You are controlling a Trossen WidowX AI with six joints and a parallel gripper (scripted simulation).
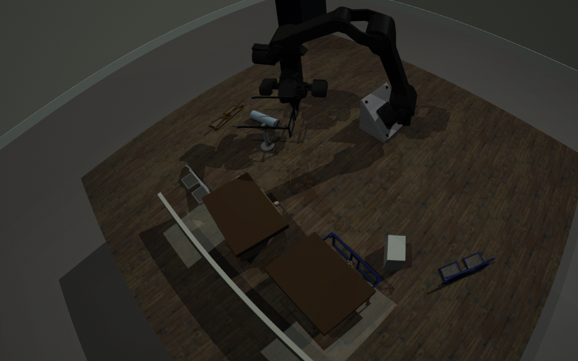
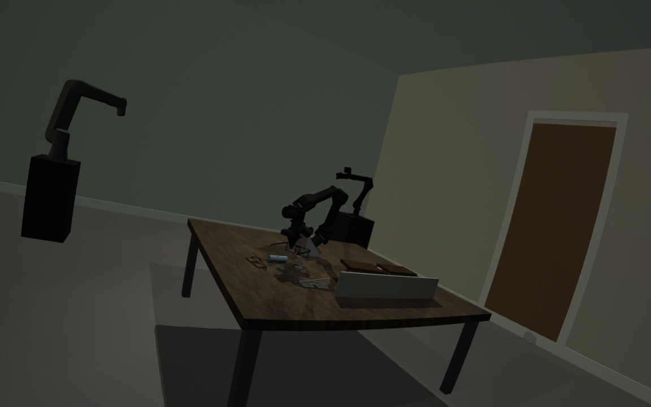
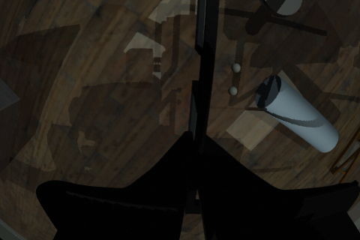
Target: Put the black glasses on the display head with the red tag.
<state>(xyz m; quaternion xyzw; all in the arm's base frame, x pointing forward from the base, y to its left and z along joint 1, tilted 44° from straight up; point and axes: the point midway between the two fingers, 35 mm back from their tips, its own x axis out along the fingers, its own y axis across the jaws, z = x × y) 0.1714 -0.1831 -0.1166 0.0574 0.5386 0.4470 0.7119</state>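
The disc base lies 120 mm ahead of my gripper tip and 40 mm below it. Also, from my gripper tip: long pale panel 460 mm ahead, 300 mm to the left, 10 mm below; white box 470 mm to the left, 170 mm ahead, 30 mm below.
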